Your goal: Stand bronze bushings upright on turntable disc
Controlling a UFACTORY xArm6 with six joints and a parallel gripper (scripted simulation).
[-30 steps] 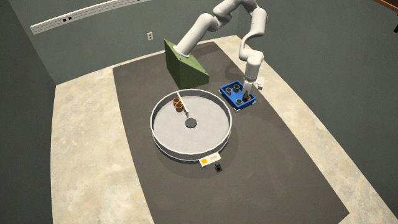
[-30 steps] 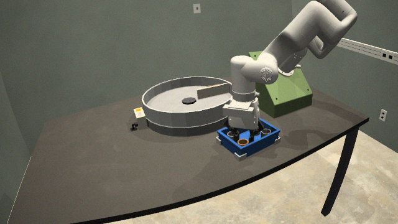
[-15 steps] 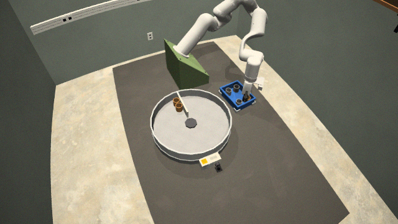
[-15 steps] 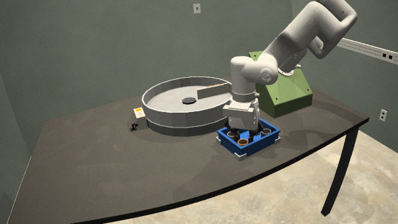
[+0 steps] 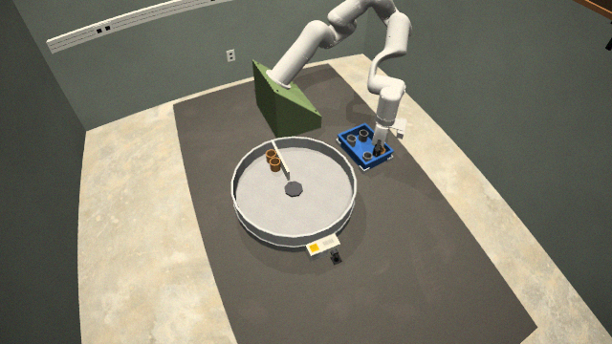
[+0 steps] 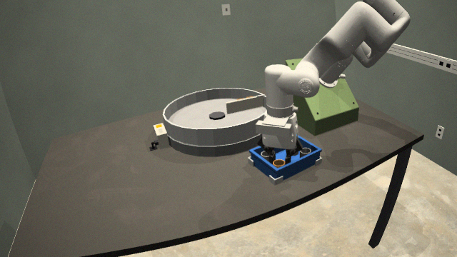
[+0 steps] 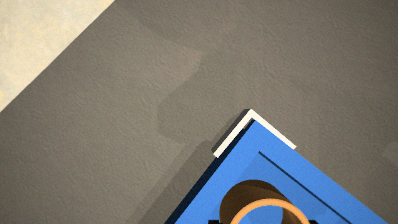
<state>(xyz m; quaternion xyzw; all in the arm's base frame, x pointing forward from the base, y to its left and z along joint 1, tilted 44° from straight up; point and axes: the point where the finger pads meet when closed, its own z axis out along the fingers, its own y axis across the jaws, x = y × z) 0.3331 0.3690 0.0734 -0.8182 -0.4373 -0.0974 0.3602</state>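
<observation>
Now: the blue crate 4 cm behind my hand, 4 cm to the right of it and 2 cm below it. Also, from my hand: grey turntable disc 11 cm ahead, 37 cm to the right, 1 cm above.
</observation>
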